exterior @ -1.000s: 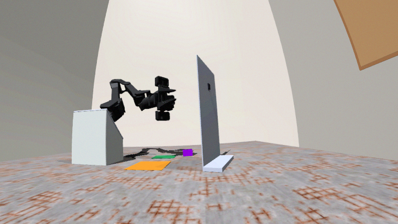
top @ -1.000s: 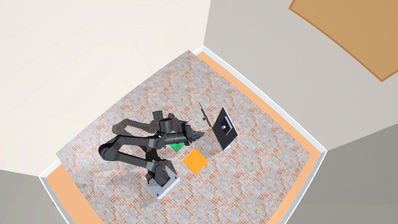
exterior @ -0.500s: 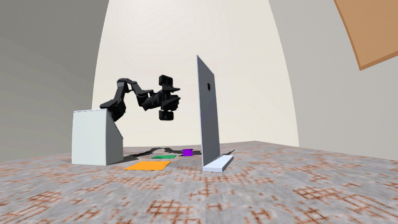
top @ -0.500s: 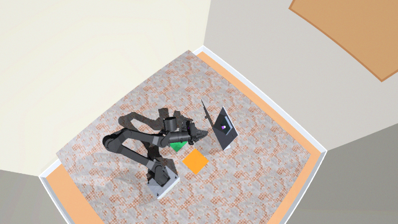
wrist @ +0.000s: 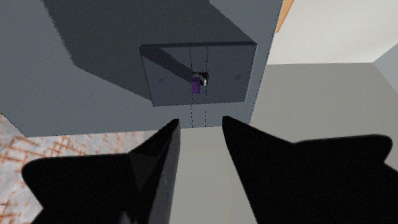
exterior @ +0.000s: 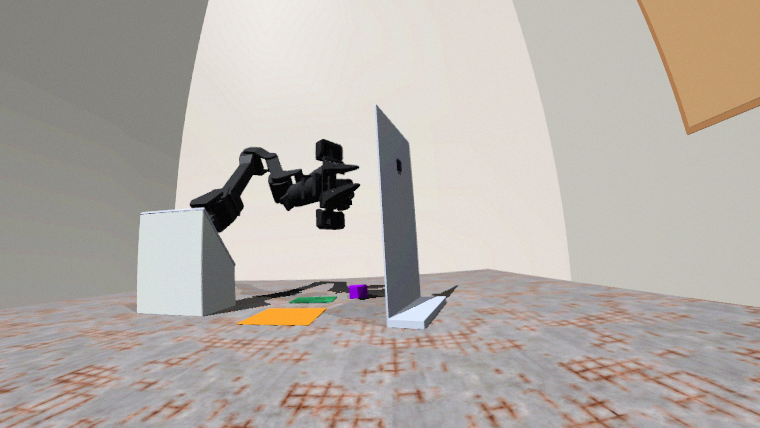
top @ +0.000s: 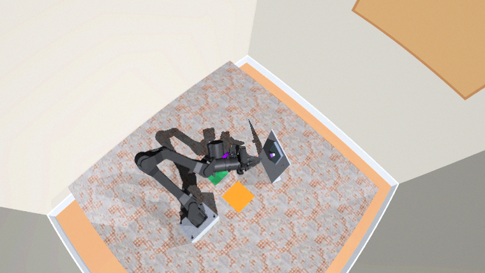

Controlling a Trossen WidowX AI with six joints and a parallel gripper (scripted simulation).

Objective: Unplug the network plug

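My gripper tip is 60 mm short of the network plug and 30 mm to the left of it. From my gripper tip the other things lie so: green square (120 mm behind, 140 mm to the left, 250 mm below); upright panel (80 mm ahead, 40 mm to the right, 100 mm below); orange square (140 mm behind, 20 mm to the right, 250 mm below).
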